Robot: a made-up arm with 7 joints. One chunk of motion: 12 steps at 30 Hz.
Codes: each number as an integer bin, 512 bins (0 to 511) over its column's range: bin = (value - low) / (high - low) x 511, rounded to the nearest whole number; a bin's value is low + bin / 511 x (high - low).
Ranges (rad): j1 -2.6..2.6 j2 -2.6..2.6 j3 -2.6..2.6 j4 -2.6..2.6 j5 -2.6..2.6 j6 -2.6..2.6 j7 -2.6..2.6
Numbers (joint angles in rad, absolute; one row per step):
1: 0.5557 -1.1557 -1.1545 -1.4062 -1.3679 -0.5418 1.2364
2: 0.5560 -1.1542 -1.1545 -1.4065 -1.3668 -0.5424 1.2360
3: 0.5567 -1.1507 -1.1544 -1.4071 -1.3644 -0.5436 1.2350
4: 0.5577 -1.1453 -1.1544 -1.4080 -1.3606 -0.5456 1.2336
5: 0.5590 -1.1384 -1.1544 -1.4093 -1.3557 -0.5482 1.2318
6: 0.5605 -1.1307 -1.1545 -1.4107 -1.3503 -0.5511 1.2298
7: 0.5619 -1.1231 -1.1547 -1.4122 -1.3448 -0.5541 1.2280
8: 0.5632 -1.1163 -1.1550 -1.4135 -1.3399 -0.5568 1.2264
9: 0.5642 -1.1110 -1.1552 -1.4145 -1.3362 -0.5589 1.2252
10: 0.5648 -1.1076 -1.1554 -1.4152 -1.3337 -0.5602 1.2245
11: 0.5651 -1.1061 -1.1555 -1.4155 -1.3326 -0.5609 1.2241
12: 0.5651 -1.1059 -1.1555 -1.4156 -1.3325 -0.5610 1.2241
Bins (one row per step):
1: 310 142 142 117 121 202 377
2: 310 142 142 117 121 202 377
3: 310 142 142 117 121 202 377
4: 310 143 142 117 122 202 377
5: 310 144 142 117 122 202 377
6: 311 144 142 117 123 201 376
7: 311 145 142 117 123 201 376
8: 311 146 142 117 124 201 376
9: 311 146 142 116 124 201 376
10: 311 147 142 116 124 200 376
11: 311 147 142 116 125 200 376
12: 311 147 142 116 125 200 376

